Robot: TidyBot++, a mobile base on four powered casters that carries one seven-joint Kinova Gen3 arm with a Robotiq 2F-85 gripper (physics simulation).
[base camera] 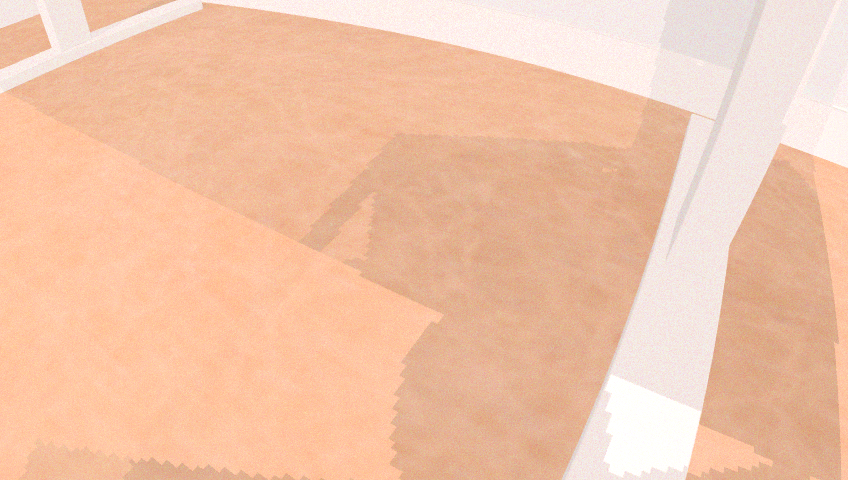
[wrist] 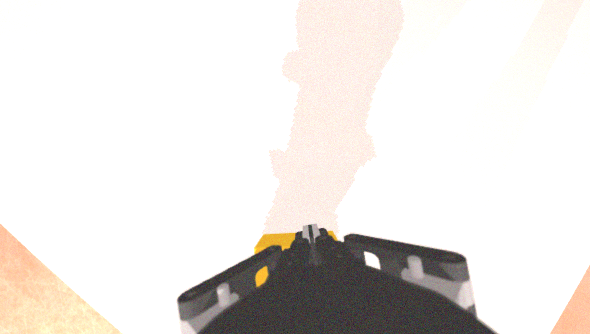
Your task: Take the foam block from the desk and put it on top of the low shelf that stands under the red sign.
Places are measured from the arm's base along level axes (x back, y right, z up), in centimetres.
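Pixels of known places: gripper, between the fingertips: [wrist: 311, 234].
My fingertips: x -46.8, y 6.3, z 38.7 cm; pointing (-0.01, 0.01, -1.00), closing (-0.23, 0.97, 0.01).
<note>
Behind a point stands the place of what it marks.
The yellow foam block [wrist: 276, 241] @[x -44.6, y 2.6, z 35.2 cm] lies on the white desk top [wrist: 150, 125] @[x -57.9, y -17.0, z 32.3 cm] in the wrist view, at the bottom middle. It is partly hidden behind the fingers, and some of its yellow also shows through the opening in the left finger linkage. My gripper [wrist: 311, 234] @[x -46.8, y 6.3, z 38.7 cm] is shut and empty. Its fingertips overlap the block in the view; how high they are above it I cannot tell. The low shelf and the red sign do not show in either view.
In the base camera view, a white leg and foot [base camera: 672, 309] stand close on the right. Another white foot bar [base camera: 119, 42] lies at the upper left. A pale wall [base camera: 416, 23] @[x -111.1, y -1.7, z -36.8 cm] runs along the back. Orange-brown floor [base camera: 208, 327] @[x -36.7, y -18.2, z -39.7 cm] [wrist: 40, 295] @[x 28.9, y -145.0, z -39.7 cm] shows in both views.
</note>
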